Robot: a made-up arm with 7 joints. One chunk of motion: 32 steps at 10 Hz.
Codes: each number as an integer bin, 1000 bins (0 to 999) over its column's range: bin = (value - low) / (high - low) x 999, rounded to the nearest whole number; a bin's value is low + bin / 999 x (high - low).
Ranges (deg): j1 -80.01..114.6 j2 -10..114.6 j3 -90.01..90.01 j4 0..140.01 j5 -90.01..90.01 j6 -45.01..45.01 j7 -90.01..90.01
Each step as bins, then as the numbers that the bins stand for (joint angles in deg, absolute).
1 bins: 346 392 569 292 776 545 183
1 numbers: -12.61 38.89 12.52 40.92 49.83 4.10 -57.03
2 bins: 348 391 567 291 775 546 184
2 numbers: -12.22 38.77 12.16 40.78 49.65 4.19 -56.85
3 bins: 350 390 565 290 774 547 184
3 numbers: -11.83 38.64 11.80 40.64 49.46 4.28 -56.85
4 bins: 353 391 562 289 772 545 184
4 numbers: -11.24 38.77 11.26 40.50 49.10 4.10 -56.85
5 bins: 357 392 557 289 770 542 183
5 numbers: -10.46 38.89 10.36 40.50 48.74 3.83 -57.03
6 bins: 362 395 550 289 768 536 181
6 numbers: -9.49 39.27 9.10 40.50 48.38 3.29 -57.39
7 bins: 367 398 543 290 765 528 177
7 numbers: -8.52 39.64 7.84 40.64 47.84 2.57 -58.11
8 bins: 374 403 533 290 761 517 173
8 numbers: -7.15 40.26 6.04 40.64 47.12 1.58 -58.84
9 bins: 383 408 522 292 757 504 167
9 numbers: -5.40 40.89 4.05 40.92 46.40 0.41 -59.92
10 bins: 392 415 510 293 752 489 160
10 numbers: -3.65 41.76 1.89 41.06 45.50 -0.95 -61.18
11 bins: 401 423 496 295 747 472 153
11 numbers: -1.89 42.76 -0.63 41.34 44.60 -2.48 -62.44
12 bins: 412 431 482 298 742 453 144
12 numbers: 0.25 43.76 -3.15 41.76 43.70 -4.19 -64.06
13 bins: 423 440 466 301 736 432 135
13 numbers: 2.39 44.88 -6.04 42.19 42.62 -6.08 -65.68
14 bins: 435 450 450 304 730 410 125
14 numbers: 4.73 46.13 -8.92 42.61 41.54 -8.06 -67.48
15 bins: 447 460 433 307 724 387 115
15 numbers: 7.07 47.37 -11.98 43.03 40.45 -10.14 -69.29
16 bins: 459 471 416 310 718 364 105
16 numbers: 9.41 48.75 -15.05 43.45 39.37 -12.21 -71.09
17 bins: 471 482 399 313 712 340 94
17 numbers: 11.74 50.12 -18.11 43.87 38.29 -14.37 -73.07
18 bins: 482 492 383 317 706 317 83
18 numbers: 13.89 51.36 -20.99 44.43 37.21 -16.45 -75.05
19 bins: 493 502 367 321 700 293 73
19 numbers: 16.03 52.61 -23.88 44.99 36.13 -18.61 -76.86
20 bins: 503 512 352 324 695 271 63
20 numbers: 17.98 53.86 -26.58 45.41 35.23 -20.59 -78.66
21 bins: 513 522 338 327 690 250 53
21 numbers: 19.92 55.11 -29.10 45.83 34.33 -22.48 -80.46
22 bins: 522 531 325 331 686 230 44
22 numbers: 21.68 56.23 -31.44 46.39 33.61 -24.28 -82.08
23 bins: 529 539 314 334 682 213 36
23 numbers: 23.04 57.23 -33.43 46.81 32.89 -25.82 -83.52
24 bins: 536 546 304 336 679 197 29
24 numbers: 24.41 58.10 -35.23 47.09 32.35 -27.26 -84.78
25 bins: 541 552 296 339 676 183 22
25 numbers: 25.38 58.85 -36.67 47.51 31.81 -28.52 -86.05
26 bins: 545 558 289 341 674 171 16
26 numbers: 26.16 59.60 -37.93 47.79 31.44 -29.60 -87.13
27 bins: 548 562 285 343 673 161 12
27 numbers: 26.74 60.10 -38.65 48.07 31.26 -30.50 -87.85
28 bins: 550 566 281 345 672 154 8
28 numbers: 27.13 60.59 -39.37 48.35 31.08 -31.13 -88.57
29 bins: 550 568 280 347 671 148 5
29 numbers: 27.13 60.84 -39.55 48.63 30.90 -31.67 -89.11
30 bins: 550 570 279 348 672 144 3
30 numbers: 27.13 61.09 -39.73 48.77 31.08 -32.03 -89.47
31 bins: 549 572 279 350 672 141 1
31 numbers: 26.94 61.34 -39.73 49.05 31.08 -32.30 -89.83
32 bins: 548 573 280 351 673 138 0
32 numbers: 26.74 61.47 -39.55 49.19 31.26 -32.57 -90.01
